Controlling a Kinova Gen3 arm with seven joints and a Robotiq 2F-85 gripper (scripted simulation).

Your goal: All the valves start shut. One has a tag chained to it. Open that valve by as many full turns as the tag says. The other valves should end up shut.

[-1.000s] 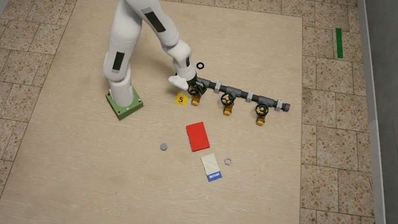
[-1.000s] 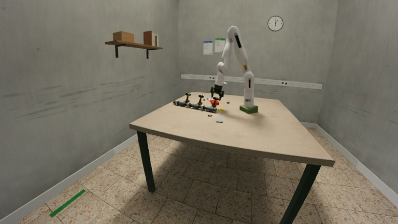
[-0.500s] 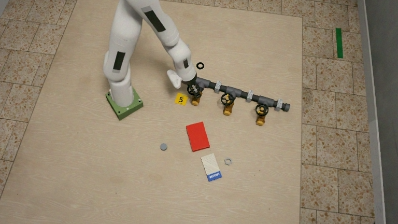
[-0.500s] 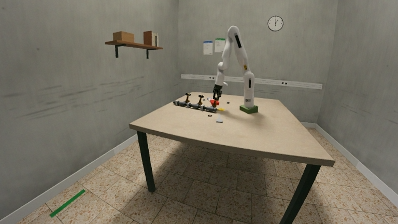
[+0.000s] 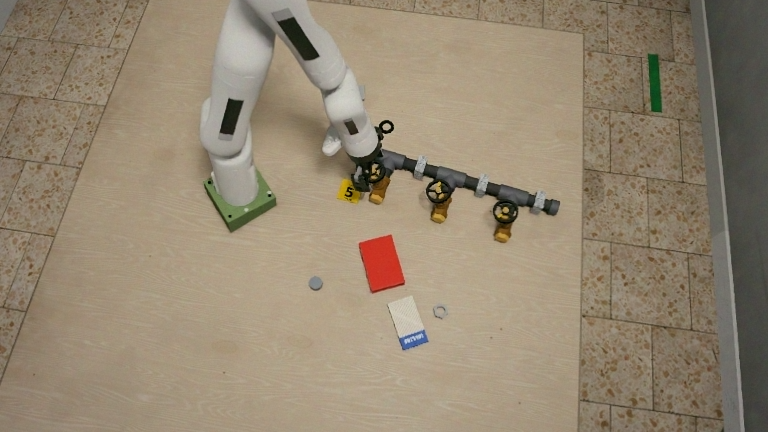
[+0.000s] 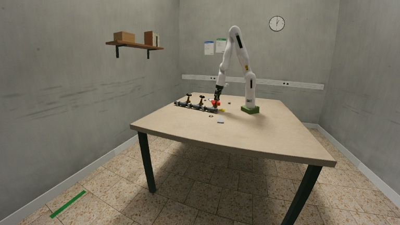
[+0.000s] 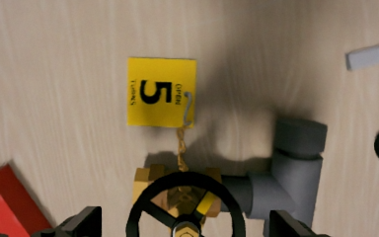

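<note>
Now: the yellow tag 11 cm below my hand, 6 cm behind it and 1 cm to the right of it. From my hand the other things lie so: blue card (29 cm to the right, 19 cm ahead, 10 cm below); red block (18 cm to the right, 10 cm below, 8 cm ahead); grey disc (27 cm to the right, 10 cm below, 5 cm behind).
</note>
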